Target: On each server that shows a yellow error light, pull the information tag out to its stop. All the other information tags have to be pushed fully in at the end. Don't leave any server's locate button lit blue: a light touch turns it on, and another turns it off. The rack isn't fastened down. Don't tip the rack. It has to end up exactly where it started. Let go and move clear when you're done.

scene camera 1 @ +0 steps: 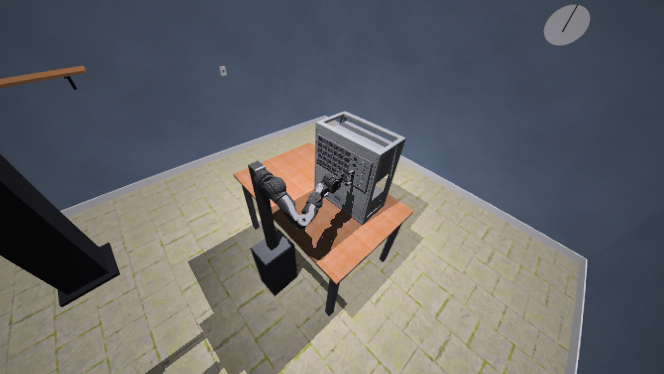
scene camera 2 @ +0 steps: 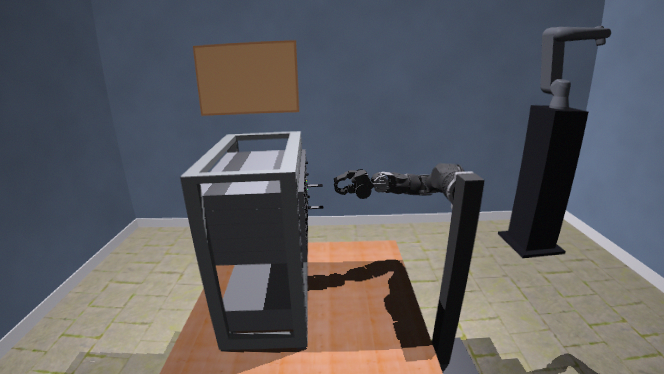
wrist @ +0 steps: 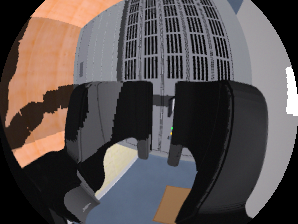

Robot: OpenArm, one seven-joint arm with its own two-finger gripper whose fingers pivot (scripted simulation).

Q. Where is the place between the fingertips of my gripper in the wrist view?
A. At 163,123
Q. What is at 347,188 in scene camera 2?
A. My gripper.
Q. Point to a black mounting post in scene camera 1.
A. At 263,203
